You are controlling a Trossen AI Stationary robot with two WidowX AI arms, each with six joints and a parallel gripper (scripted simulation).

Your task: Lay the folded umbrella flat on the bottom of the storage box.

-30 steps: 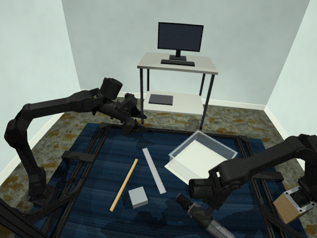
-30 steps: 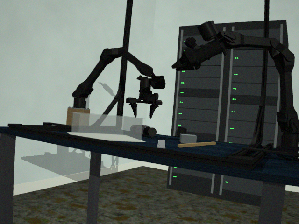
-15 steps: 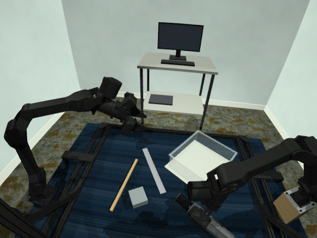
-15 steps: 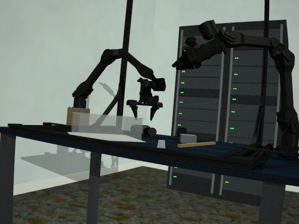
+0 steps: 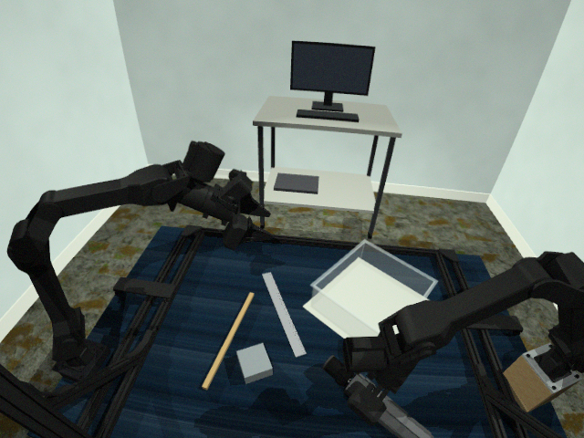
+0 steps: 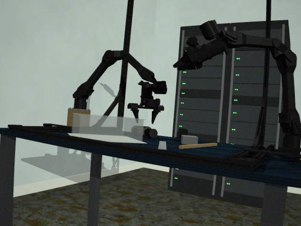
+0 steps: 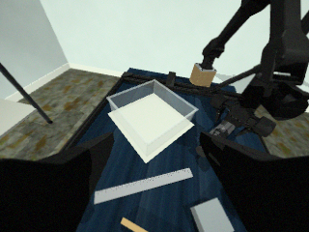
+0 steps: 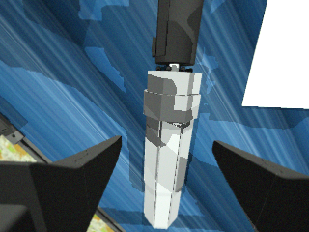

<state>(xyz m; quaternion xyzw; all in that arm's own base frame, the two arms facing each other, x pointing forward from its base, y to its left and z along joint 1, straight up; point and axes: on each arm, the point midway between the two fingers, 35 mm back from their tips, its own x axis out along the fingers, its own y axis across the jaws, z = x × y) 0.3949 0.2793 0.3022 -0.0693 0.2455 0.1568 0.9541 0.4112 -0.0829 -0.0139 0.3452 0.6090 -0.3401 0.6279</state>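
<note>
The folded umbrella lies 1 cm to the right of my right hand and 8 cm below it. The rest, counted from my right hand: clear storage box 30 cm ahead, 4 cm to the right, 6 cm below; grey block 8 cm ahead, 28 cm to the left, 9 cm below; metal ruler 26 cm ahead, 22 cm to the left, 10 cm below.
</note>
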